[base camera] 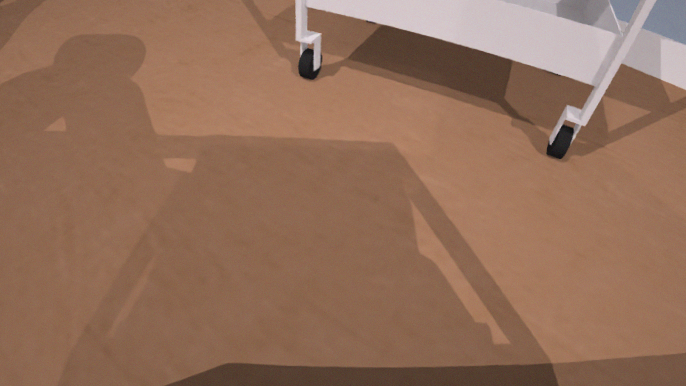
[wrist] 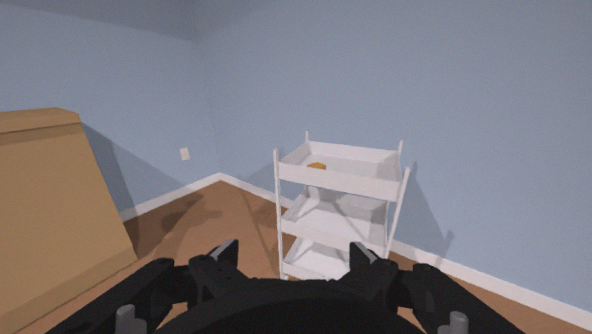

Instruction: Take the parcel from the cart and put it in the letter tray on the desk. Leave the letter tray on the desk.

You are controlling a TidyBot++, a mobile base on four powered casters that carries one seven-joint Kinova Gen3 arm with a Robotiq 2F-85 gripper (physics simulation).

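Frame: origin at the arm's base, x left, y back, z up, level; centimetres.
Where they show: gripper, fingertip midpoint: (wrist: 293,253).
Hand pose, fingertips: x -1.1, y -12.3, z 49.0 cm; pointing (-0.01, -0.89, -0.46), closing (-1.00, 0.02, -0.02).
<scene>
After its pixels a point has its place.
A white three-tier cart (wrist: 338,182) @(x -16.6, y -60.9, z 29.5 cm) (base camera: 450,37) @(x -15.6, y -61.3, z -26.0 cm) stands near the wall, a little right of centre in the wrist view; its lower tray and two black wheels show at the top of the base camera view. The parcel, a small orange-brown box (wrist: 316,166) @(x -9.9, y -70.4, z 31.6 cm), sits in the cart's top tray, towards the left, partly hidden by the front rim. My gripper (wrist: 293,253) @(x -1.1, y -12.3, z 49.0 cm) is open and empty, with its fingers spread in front of and apart from the cart. The desk and the letter tray do not show in either view.
A wooden cabinet (wrist: 55,200) @(x 103.7, y -71.3, z 16.0 cm) stands at the left in the wrist view. Blue walls meet in a corner behind, with white skirting (wrist: 175,194) @(x 111.9, y -161.5, z -34.8 cm) and a wall socket (wrist: 185,154) @(x 101.9, y -176.7, z 0.1 cm). Shadows of the robot fall on the brown floor (base camera: 600,240) @(x -34.5, y -37.7, z -39.7 cm).
</scene>
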